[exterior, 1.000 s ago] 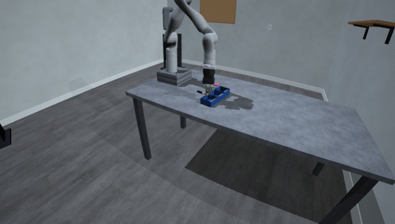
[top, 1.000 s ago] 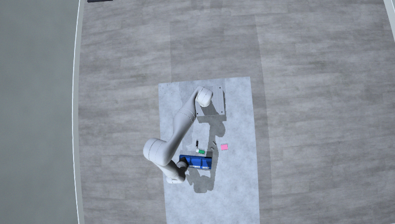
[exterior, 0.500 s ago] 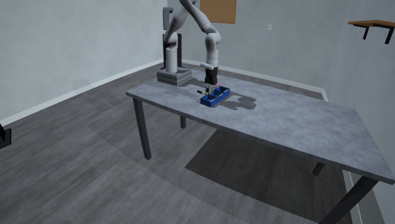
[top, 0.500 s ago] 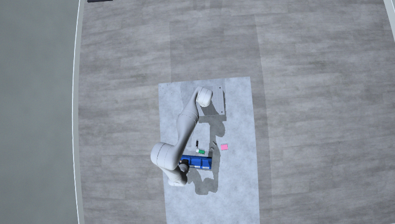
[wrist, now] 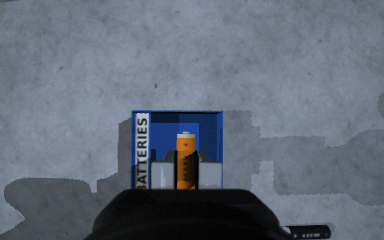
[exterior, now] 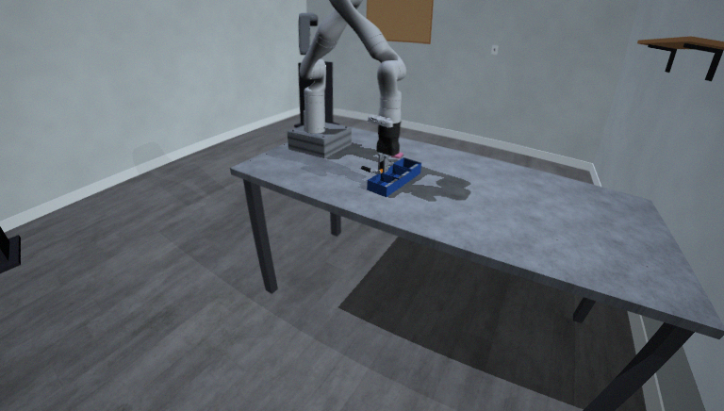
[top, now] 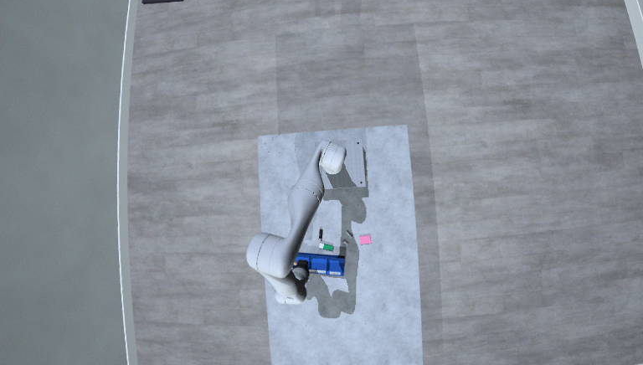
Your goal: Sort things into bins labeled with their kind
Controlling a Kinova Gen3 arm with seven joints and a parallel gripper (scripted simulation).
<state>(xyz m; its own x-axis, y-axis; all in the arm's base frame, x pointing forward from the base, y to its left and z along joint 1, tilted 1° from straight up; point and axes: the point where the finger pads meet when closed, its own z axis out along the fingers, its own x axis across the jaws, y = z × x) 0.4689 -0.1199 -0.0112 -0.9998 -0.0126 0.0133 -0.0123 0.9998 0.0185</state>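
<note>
The black battery lies 130 mm behind my hand, 80 mm to the left of it and 80 mm below it. From my hand the other things lie so: grey block 100 mm behind, 210 mm to the left, 80 mm below; then grey rod 140 mm behind, 220 mm to the left, 80 mm below; then orange battery 10 mm below.
</note>
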